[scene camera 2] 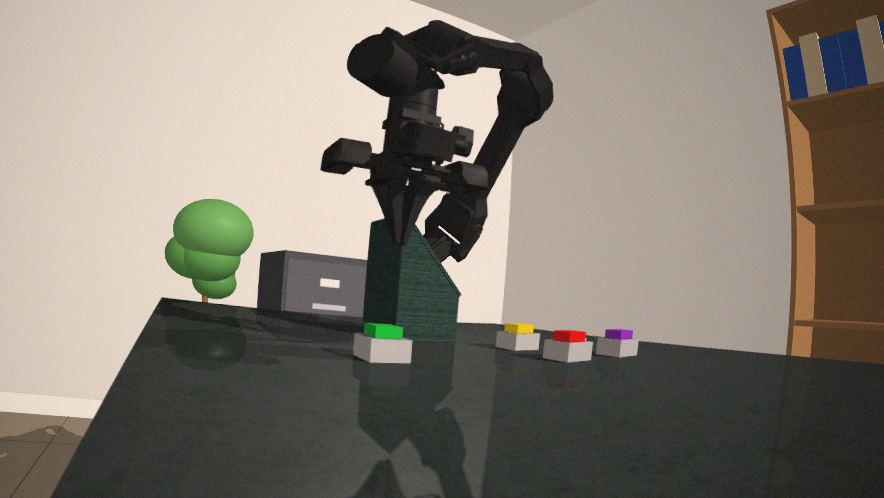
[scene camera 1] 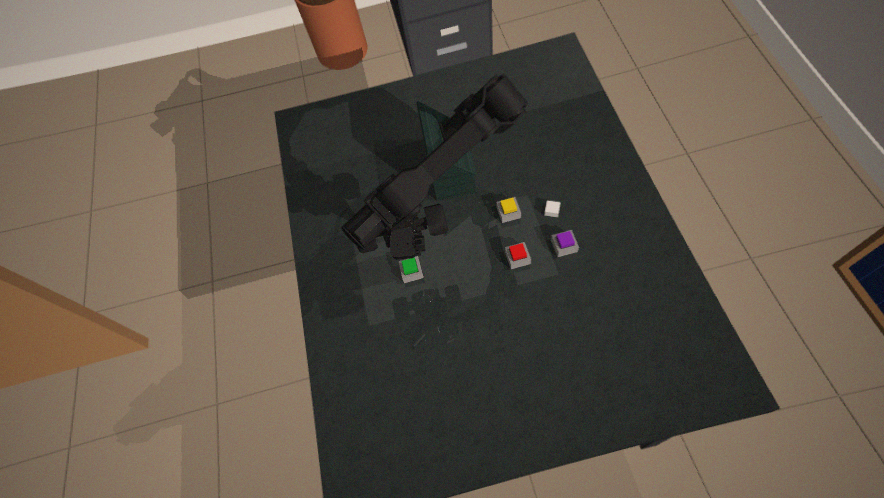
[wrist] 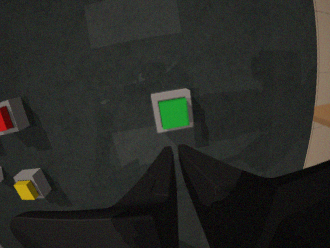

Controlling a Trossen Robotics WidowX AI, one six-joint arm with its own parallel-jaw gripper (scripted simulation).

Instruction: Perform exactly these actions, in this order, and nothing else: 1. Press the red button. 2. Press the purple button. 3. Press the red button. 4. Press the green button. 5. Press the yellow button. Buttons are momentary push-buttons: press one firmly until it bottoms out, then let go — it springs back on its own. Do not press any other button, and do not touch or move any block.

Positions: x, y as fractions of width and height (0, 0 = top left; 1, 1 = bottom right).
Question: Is my gripper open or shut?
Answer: Shut.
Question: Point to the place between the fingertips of my gripper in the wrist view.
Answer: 0.53, 0.61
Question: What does my gripper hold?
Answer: Nothing.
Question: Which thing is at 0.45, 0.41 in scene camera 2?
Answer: My gripper.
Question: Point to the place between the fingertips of my gripper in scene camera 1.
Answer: At 0.46, 0.49
